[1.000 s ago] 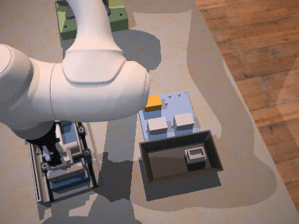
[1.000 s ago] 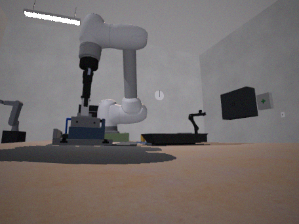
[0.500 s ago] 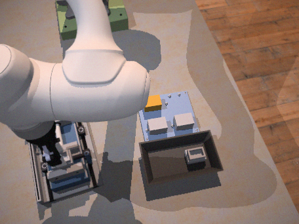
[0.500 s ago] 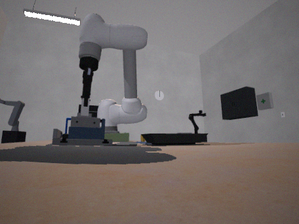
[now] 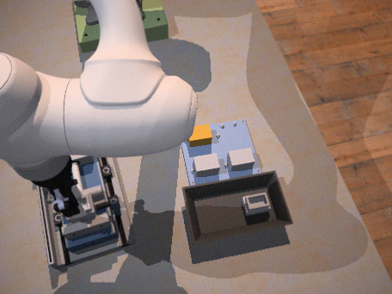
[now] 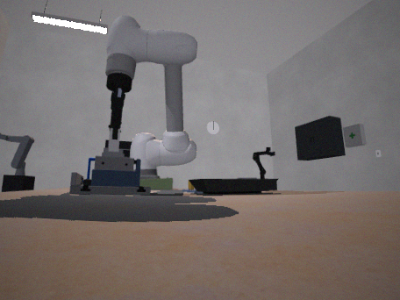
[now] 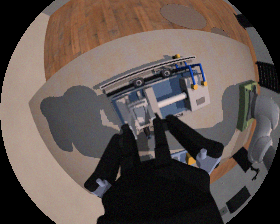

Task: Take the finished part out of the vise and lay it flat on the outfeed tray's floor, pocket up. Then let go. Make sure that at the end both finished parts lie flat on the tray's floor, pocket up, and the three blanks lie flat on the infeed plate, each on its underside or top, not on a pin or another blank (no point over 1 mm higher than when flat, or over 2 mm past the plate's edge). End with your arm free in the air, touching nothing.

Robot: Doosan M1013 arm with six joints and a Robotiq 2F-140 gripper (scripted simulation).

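The vise lies 6 cm behind my hand, 1 cm to the right of it and 11 cm below it. Also, from my hand: orange block 22 cm behind, 28 cm to the left, 12 cm below; grey block 13 cm behind, 29 cm to the left, 12 cm below; blue fixture plate 18 cm behind, 33 cm to the left, 14 cm below.
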